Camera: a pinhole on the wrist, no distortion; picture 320 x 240 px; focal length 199.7 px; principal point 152.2 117.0 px. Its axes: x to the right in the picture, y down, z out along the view. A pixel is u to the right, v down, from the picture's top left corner.
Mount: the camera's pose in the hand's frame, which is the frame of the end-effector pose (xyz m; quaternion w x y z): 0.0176 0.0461 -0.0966 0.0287 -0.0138 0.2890 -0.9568
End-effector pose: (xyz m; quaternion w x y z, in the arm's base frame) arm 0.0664 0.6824 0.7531 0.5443 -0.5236 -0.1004 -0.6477
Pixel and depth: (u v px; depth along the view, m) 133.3 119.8 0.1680
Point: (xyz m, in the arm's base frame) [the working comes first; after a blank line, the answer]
In the camera's frame: -0.0159 0.0024 0.1680

0.0573 0.7056 0.8242
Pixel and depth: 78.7 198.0 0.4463
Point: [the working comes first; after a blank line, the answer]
In the camera's frame: -0.1643 0.1810 0.4463

-0.0815 0.8100 1.1424
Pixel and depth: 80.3 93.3 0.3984
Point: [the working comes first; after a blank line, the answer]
In the camera's frame: -0.1434 -0.0473 0.3984

0.1372 0.8076 1.0588
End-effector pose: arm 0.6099 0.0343 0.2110 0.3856 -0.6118 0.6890 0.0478
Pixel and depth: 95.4 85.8 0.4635
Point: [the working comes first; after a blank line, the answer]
In the camera's frame: -0.1318 -0.0724 0.4635

0.8971 0.0422 -0.0584
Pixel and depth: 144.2 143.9 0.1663
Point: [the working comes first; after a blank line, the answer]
In the camera's frame: -0.0067 0.0224 0.1663

0.6816 0.0082 0.1973
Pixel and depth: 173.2 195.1 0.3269
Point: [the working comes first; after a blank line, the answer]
In the camera's frame: 0.0344 0.1278 0.3269

0.8735 0.0282 0.2342
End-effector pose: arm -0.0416 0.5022 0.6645 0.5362 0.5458 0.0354 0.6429
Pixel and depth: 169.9 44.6 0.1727
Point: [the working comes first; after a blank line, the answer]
In the camera's frame: 0.0153 -0.0626 0.1727

0.0191 0.4621 0.7031
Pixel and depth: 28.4 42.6 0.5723
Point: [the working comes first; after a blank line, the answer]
In the camera's frame: -0.3548 -0.2132 0.5723

0.4360 0.5462 1.0751
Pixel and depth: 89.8 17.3 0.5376
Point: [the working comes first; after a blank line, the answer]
In the camera's frame: -0.1680 -0.2684 0.5376

0.3714 0.3831 0.9837
